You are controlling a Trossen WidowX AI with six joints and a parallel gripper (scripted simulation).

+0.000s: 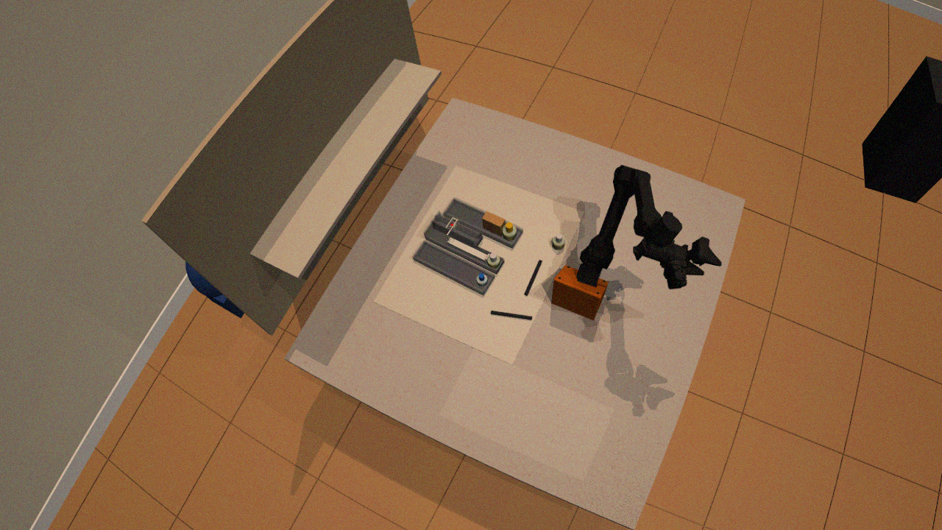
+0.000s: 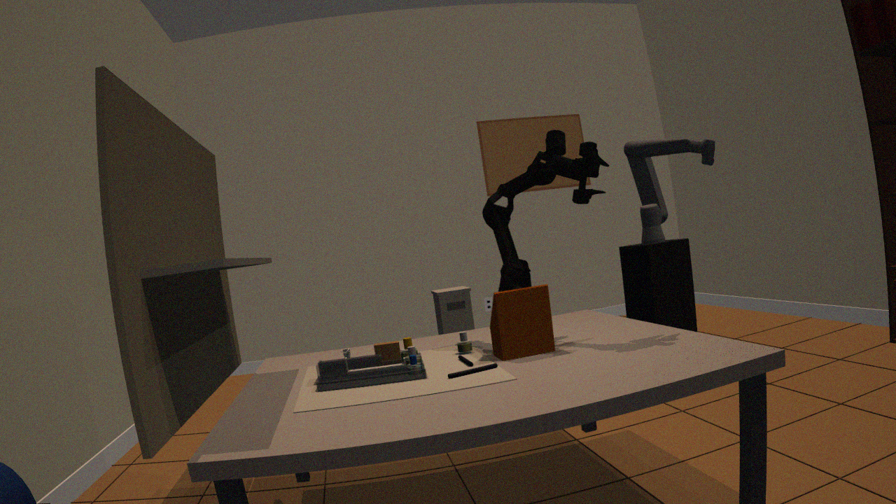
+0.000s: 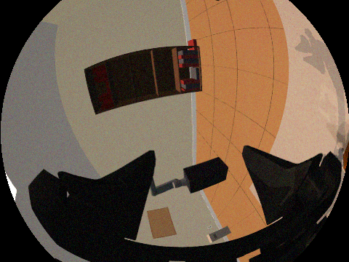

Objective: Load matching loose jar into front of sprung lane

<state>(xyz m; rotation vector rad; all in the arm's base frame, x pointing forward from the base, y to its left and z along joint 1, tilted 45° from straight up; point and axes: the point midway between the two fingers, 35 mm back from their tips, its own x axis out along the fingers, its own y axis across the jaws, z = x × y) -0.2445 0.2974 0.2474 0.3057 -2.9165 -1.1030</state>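
My gripper tip is now 710 mm short of the cream mat, 90 mm to the left of it and 470 mm above it. Round my gripper tip: shelf (1160 mm ahead, 140 mm to the right, 100 mm below).
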